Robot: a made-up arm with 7 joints. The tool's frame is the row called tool. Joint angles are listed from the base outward. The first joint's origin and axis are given. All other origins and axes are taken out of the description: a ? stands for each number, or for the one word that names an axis. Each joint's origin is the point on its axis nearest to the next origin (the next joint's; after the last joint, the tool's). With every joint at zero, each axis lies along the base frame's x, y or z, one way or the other. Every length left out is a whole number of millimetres.
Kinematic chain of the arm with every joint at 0, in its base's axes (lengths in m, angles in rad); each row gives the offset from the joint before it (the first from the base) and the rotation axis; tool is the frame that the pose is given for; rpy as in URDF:
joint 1: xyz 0 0 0.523 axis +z
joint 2: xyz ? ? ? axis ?
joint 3: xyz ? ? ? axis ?
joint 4: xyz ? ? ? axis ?
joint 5: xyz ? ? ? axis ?
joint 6: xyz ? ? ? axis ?
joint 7: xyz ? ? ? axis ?
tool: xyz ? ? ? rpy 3.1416 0 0
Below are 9 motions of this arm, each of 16 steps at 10 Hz.
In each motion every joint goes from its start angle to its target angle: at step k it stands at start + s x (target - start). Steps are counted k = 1, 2, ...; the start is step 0. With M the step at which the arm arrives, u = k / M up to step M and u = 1 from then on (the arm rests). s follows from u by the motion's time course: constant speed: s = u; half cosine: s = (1 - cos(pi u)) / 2; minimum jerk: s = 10 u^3 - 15 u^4 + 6 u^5.
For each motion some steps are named. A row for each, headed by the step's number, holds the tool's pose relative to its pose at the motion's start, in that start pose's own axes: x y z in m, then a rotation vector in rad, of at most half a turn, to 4 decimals.
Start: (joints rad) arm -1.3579 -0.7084 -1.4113 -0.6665 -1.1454 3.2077 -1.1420
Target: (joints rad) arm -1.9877 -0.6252 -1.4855 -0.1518 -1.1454 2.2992 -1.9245
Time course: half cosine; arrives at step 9
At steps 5, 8, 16:
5: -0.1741 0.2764 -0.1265 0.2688 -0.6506 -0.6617
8: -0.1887 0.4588 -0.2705 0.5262 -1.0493 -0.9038
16: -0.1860 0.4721 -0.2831 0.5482 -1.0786 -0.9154

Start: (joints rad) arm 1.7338 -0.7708 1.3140 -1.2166 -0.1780 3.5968 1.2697
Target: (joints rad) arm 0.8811 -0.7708 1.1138 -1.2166 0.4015 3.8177 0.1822
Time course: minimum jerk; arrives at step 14
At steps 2, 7, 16:
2: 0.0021 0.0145 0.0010 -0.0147 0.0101 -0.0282
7: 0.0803 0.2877 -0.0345 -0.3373 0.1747 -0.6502
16: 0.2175 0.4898 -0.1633 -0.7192 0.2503 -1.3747

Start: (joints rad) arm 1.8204 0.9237 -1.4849 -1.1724 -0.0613 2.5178 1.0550
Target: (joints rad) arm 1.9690 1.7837 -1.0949 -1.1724 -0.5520 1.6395 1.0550
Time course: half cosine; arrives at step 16
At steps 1, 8, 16:
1: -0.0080 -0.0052 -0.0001 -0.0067 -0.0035 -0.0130
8: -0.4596 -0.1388 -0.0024 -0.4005 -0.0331 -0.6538
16: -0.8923 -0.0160 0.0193 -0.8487 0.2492 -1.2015

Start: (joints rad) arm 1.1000 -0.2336 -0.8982 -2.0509 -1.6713 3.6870 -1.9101
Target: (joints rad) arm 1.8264 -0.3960 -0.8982 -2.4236 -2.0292 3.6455 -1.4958
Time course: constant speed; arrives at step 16
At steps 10, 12, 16:
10: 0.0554 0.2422 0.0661 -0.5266 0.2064 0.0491
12: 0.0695 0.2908 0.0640 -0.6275 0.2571 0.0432
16: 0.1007 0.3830 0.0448 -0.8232 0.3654 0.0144

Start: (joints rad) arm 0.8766 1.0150 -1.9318 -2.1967 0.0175 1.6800 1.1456
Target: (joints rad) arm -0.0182 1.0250 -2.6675 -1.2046 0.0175 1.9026 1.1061
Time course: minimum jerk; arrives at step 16
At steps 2, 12, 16:
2: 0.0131 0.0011 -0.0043 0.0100 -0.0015 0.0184
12: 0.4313 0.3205 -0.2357 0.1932 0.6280 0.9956
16: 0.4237 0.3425 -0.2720 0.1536 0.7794 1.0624

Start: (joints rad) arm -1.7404 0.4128 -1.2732 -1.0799 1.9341 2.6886 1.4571
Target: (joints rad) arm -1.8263 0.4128 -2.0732 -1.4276 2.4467 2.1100 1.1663
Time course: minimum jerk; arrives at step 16
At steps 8, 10, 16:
8: 0.0148 -0.2219 -0.1565 0.1661 -0.0356 -0.0929
10: 0.0012 -0.2991 -0.2591 0.2556 -0.0894 -0.1579
16: -0.0306 -0.3639 -0.4042 0.3747 -0.1789 -0.2720

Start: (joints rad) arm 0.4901 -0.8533 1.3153 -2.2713 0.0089 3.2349 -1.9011
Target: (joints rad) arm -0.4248 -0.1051 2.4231 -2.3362 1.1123 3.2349 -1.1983
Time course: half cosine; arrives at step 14
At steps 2, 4, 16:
2: 0.0111 -0.0159 0.0226 0.0343 0.0422 0.0984
4: 0.0400 -0.0600 0.0738 0.1370 0.1435 0.3855
16: 0.0644 -0.1801 0.1118 0.7246 0.3605 2.1791

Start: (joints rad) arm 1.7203 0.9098 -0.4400 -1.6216 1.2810 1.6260 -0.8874
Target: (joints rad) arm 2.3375 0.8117 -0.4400 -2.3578 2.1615 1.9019 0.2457
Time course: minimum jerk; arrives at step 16
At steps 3, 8, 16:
3: -0.0071 -0.0010 0.0239 0.0205 0.0104 0.0728
8: -0.1176 -0.0080 0.2152 0.1601 0.0824 0.7974
16: -0.3106 -0.0099 0.3392 0.2238 0.2189 1.6388

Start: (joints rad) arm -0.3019 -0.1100 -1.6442 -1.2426 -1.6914 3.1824 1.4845
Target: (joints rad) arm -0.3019 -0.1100 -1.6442 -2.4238 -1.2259 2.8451 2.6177
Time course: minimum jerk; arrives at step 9
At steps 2, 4, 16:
2: -0.0437 -0.0091 0.0096 -0.0127 -0.0894 0.1246
4: -0.2323 -0.0486 0.0072 -0.1847 -0.4598 0.6095
16: -0.5434 -0.1145 -0.1828 -1.0196 -0.9678 1.2125

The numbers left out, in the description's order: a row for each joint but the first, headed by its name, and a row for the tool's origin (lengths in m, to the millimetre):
joint 2: xyz 0 0 0, axis +y
joint 3: xyz 0 0 0.414, axis +z
joint 4: xyz 0.123 0 0, axis -y
joint 5: xyz -0.112 0 0.522, axis +z
joint 6: xyz 0 0 0, axis -y
joint 7: xyz 0.077 0 0, axis -z
tool: xyz 0 0 0

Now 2 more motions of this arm.
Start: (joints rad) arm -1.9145 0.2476 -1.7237 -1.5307 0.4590 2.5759 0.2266
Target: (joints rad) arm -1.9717 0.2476 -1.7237 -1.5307 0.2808 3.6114 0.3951
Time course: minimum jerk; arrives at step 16
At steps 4, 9, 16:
4: 0.0011 0.0023 -0.0081 0.0114 0.1087 0.0038
9: -0.0068 0.0146 -0.0447 0.1168 0.6347 -0.0021
16: -0.0244 0.0268 -0.0640 0.2524 1.0088 -0.0350

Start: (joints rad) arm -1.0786 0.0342 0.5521 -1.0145 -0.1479 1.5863 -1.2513
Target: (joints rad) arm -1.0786 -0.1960 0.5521 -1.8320 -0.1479 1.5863 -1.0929
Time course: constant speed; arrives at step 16
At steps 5, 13, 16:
5: 0.0364 -0.0218 0.0937 0.1672 -0.0957 0.0047
13: 0.0604 -0.0985 0.2470 0.4239 -0.2737 0.0284
16: 0.0577 -0.1394 0.3022 0.5165 -0.3472 0.0421

